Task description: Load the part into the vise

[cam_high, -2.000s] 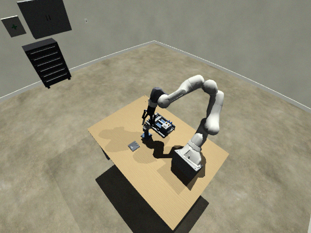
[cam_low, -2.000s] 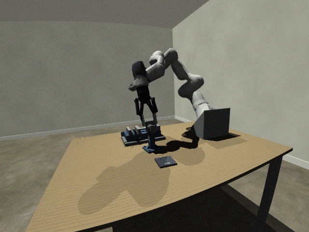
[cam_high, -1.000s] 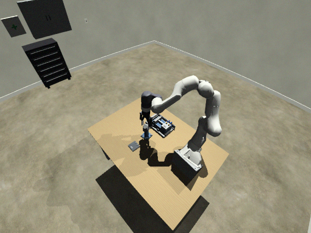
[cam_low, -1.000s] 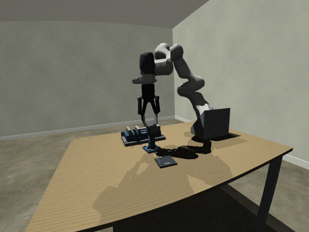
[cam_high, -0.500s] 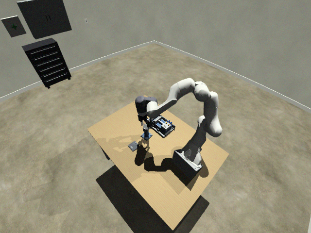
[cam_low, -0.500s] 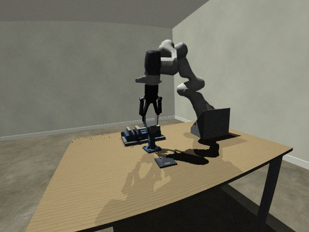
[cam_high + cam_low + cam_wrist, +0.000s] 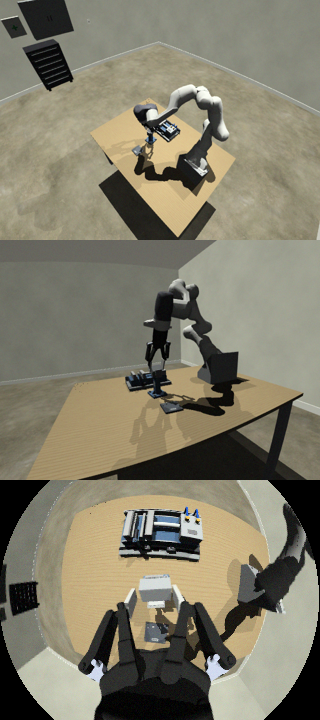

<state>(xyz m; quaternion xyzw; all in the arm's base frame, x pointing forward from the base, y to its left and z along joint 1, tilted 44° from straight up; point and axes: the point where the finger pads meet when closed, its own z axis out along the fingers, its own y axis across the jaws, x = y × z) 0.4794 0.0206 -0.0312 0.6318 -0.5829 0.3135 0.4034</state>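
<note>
Now: hand 20 mm to the left of the part and 30 mm above it.
</note>
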